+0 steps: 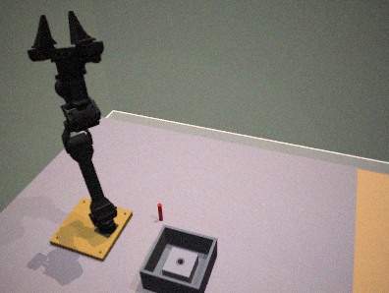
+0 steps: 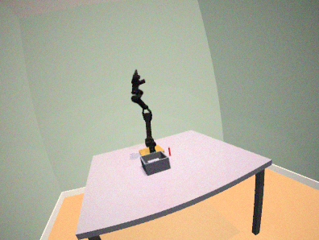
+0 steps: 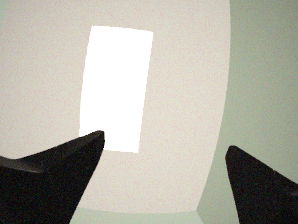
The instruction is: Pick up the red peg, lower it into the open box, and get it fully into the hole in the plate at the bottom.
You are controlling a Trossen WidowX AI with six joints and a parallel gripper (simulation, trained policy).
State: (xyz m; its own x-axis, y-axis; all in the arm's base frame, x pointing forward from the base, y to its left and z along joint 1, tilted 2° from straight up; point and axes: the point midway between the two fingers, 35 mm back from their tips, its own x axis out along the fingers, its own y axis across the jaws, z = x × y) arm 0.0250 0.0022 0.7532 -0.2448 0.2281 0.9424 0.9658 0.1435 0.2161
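Now: the red peg 110 mm ahead of my gripper tip, 150 mm to the left of it and 770 mm below it. Also, from my gripper tip: grey plate 290 mm ahead, 10 mm to the right, 760 mm below; then dark grey box 290 mm ahead, 10 mm to the right, 780 mm below.
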